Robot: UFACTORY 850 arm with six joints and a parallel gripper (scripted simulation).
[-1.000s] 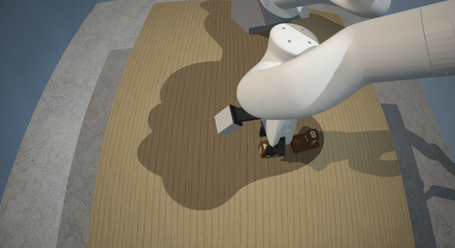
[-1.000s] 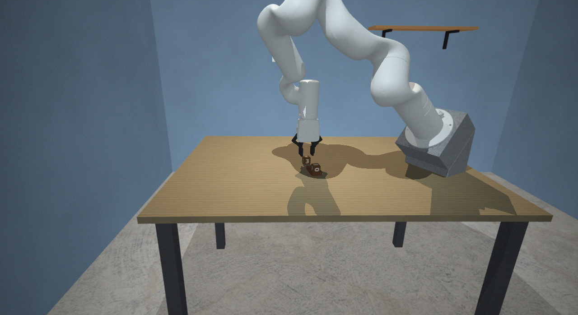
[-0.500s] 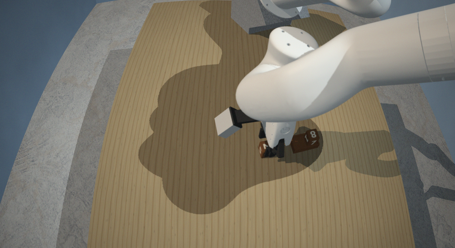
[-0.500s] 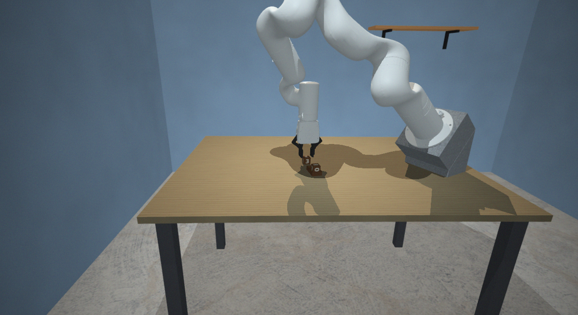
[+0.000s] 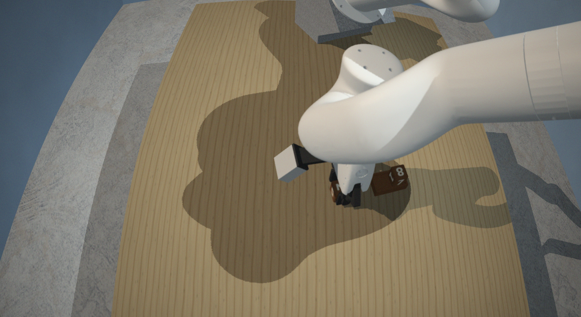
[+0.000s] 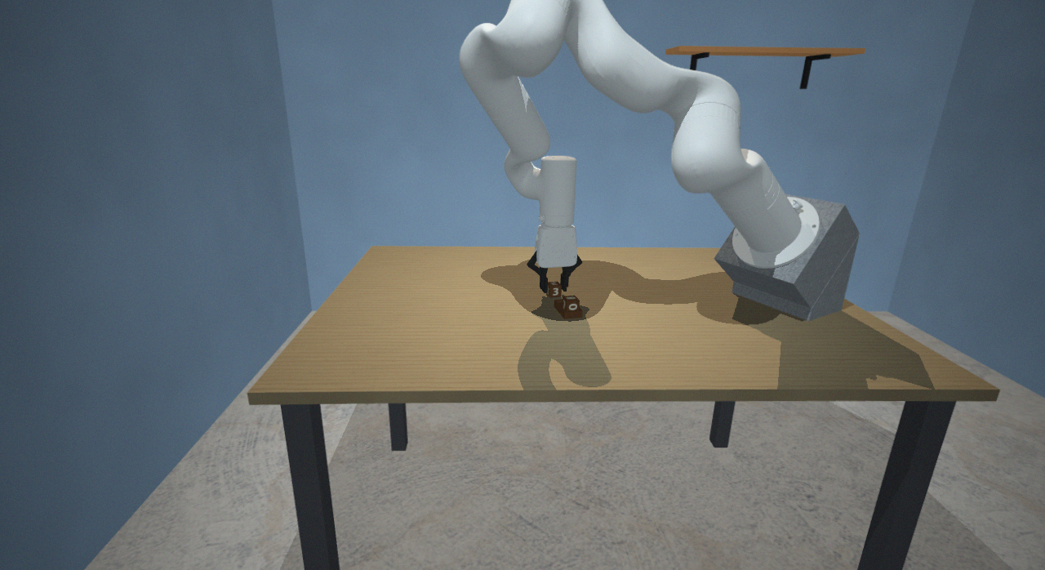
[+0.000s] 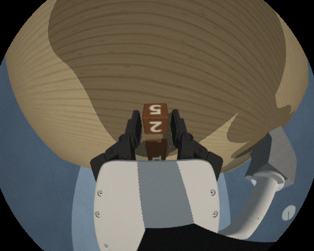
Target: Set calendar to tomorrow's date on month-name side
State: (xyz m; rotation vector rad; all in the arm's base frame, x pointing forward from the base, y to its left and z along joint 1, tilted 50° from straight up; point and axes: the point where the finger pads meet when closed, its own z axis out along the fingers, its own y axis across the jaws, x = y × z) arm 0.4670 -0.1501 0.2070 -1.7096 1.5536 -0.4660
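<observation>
My gripper is now 3 cm past the brown tray, 11 cm to the right of it and 2 cm above it.
</observation>
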